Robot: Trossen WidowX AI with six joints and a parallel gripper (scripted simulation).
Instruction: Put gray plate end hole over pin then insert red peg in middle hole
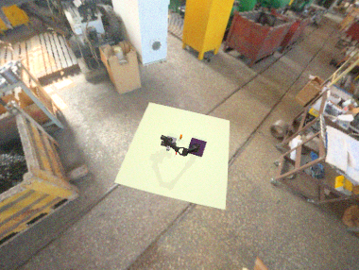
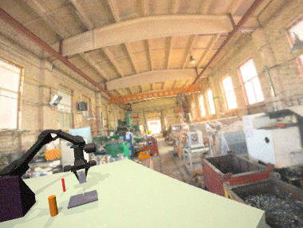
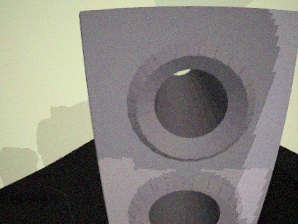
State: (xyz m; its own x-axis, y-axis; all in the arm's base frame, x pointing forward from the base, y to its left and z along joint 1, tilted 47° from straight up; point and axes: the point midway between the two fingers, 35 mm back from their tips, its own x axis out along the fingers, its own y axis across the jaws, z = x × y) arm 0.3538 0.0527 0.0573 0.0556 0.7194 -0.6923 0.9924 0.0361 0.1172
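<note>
The gray base is 12 cm to the right of my gripper tip and 5 cm below it. From my gripper tip the other things lie so: orange cylinder (12 cm behind, 21 cm to the right, 2 cm below); red peg (11 cm behind, 4 cm to the left, 2 cm below); gray plate (3 cm above).
</note>
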